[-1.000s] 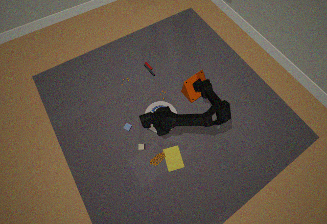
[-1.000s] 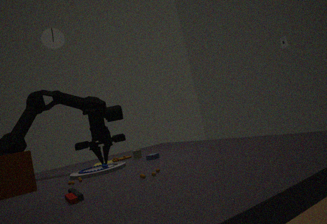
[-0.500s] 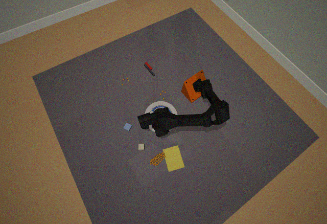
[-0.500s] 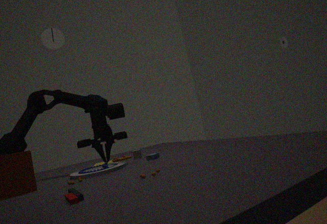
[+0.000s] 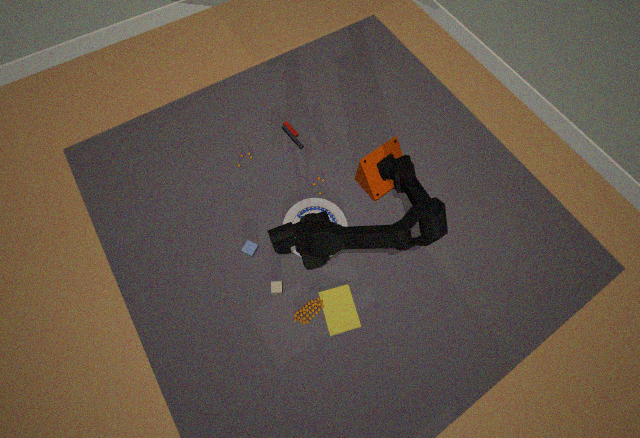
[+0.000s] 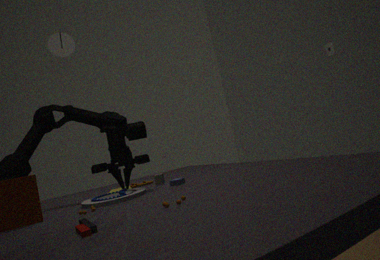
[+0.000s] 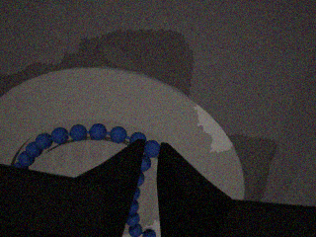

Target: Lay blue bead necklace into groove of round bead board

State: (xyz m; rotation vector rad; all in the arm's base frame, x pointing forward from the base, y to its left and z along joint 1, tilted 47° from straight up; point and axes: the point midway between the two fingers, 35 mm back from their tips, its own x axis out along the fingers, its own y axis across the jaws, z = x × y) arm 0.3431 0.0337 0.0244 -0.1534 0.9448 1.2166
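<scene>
Right now my gripper tip is 50 mm past the round white bead board, 40 mm to the left of it and 10 mm above it. From my gripper tip the other things lie so: cream cube: 140 mm ahead, 40 mm to the left; then yellow sheet: 190 mm to the left, 40 mm ahead, 20 mm below; then light blue cube: 140 mm ahead, 110 mm to the right, 10 mm below.
</scene>
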